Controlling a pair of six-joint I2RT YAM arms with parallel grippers.
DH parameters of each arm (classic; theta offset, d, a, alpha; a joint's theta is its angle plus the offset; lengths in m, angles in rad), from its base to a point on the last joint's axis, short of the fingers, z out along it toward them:
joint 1: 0 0.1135 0.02 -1.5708
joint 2: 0 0 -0.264 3.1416
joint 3: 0.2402 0 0.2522 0
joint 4: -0.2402 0 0.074 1.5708
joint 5: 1.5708 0 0 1.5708
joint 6: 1.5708 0.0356 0 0
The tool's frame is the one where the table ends.
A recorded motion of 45 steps. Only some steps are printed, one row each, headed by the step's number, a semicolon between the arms.
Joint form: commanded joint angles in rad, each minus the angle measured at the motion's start. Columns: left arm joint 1, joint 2, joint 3, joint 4, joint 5, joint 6; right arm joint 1, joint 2, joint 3, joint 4, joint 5, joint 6.
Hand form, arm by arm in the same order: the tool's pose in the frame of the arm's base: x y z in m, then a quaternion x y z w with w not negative. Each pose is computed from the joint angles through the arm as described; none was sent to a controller.
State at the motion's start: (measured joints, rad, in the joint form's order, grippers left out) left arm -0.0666 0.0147 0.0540 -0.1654 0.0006 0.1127; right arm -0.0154 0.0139 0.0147 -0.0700 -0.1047 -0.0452
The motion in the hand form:
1: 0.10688 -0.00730 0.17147 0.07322 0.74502 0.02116 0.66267; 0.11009 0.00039 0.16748 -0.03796 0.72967 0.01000 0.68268
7: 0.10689 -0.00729 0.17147 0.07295 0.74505 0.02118 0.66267; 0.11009 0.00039 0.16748 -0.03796 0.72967 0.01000 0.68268
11: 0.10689 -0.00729 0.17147 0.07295 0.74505 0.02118 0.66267; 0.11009 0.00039 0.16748 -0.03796 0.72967 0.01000 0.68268
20: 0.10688 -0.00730 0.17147 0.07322 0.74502 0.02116 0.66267; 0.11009 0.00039 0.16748 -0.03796 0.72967 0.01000 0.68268
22: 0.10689 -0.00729 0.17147 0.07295 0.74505 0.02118 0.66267; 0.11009 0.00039 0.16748 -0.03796 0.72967 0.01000 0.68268
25: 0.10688 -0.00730 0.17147 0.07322 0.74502 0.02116 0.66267; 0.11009 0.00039 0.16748 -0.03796 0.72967 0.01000 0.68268
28: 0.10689 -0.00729 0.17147 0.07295 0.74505 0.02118 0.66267; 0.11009 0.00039 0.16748 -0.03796 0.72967 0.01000 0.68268
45: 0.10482 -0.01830 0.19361 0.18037 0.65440 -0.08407 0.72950; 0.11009 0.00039 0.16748 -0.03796 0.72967 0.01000 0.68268
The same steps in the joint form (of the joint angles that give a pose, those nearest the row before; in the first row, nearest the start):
1: -0.0027 -0.0096 -0.0084 0.0038 -0.0038 0.0168; -0.0110 -0.0102 -0.0092 0.0001 0.0118 0.0015
7: -0.0027 -0.0095 -0.0084 0.0039 -0.0042 0.0164; -0.0110 -0.0102 -0.0092 0.0001 0.0118 0.0015
11: -0.0027 -0.0095 -0.0084 0.0039 -0.0042 0.0164; -0.0110 -0.0102 -0.0092 0.0001 0.0118 0.0015
20: -0.0027 -0.0096 -0.0084 0.0038 -0.0038 0.0168; -0.0110 -0.0102 -0.0092 0.0001 0.0118 0.0015
22: -0.0027 -0.0095 -0.0084 0.0039 -0.0042 0.0164; -0.0110 -0.0102 -0.0092 0.0001 0.0118 0.0015
25: -0.0027 -0.0096 -0.0084 0.0038 -0.0038 0.0168; -0.0110 -0.0102 -0.0092 0.0001 0.0118 0.0015
28: -0.0027 -0.0095 -0.0084 0.0039 -0.0042 0.0164; -0.0110 -0.0102 -0.0092 0.0001 0.0118 0.0015
45: -0.0030 -0.0095 -0.0084 0.2075 0.3125 0.0160; -0.0110 -0.0102 -0.0092 0.0001 0.0118 0.0015

